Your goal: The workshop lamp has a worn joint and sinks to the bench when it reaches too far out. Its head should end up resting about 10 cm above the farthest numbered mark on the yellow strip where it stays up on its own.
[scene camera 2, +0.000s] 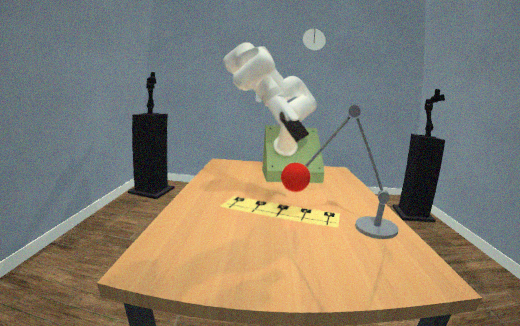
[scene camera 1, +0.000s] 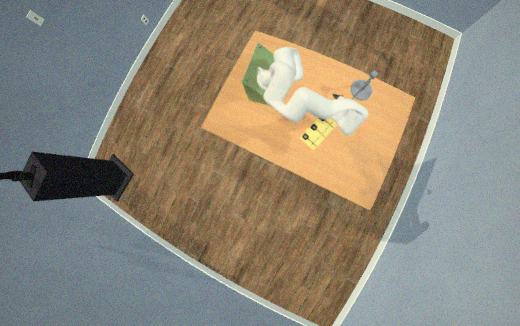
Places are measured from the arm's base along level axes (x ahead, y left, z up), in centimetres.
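Where they show: gripper, fingertip midpoint: (scene camera 2: pixel 303 138); arm's base, origin of the base link: (scene camera 2: pixel 285 146) (scene camera 1: pixel 265 79).
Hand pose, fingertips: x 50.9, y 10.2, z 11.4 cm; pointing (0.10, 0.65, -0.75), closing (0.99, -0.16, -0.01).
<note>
Each offset is from my fingertips to the top centre of the thing. "spot": to the spot under its first point. Level surfaces: height alone.
The lamp's round grey base {spot: dz -25.9, dx +5.3, dy +28.5 cm} (scene camera 1: pixel 361 90) (scene camera 2: pixel 377 227) stands at the table's side. Its thin arm rises to an elbow joint {spot: dz +12.6, dx +3.1, dy +15.1 cm} (scene camera 1: pixel 374 74) (scene camera 2: pixel 354 111) and slopes down to the red head {spot: dz -12.3, dx +5.1, dy -1.1 cm} (scene camera 2: pixel 295 177). In scene camera 2 the head shows beyond the yellow strip, in line with its middle; its exact height cannot be told. The robot arm hides it in scene camera 1. The yellow strip (scene camera 1: pixel 317 137) (scene camera 2: pixel 295 210) lies flat with numbered marks, partly hidden by the arm in scene camera 1. My gripper (scene camera 1: pixel 337 95) (scene camera 2: pixel 296 129) is open and empty, above and behind the head in scene camera 2, apart from the lamp.
My white arm (scene camera 1: pixel 312 102) (scene camera 2: pixel 265 82) reaches over the table from the green base block (scene camera 1: pixel 254 89) (scene camera 2: pixel 305 159). The wooden table {dz -27.8 cm} (scene camera 1: pixel 260 137) (scene camera 2: pixel 200 250) carries the lamp and strip. Black pedestals (scene camera 1: pixel 75 177) (scene camera 2: pixel 150 155) (scene camera 2: pixel 425 175) stand on the floor beyond the table.
</note>
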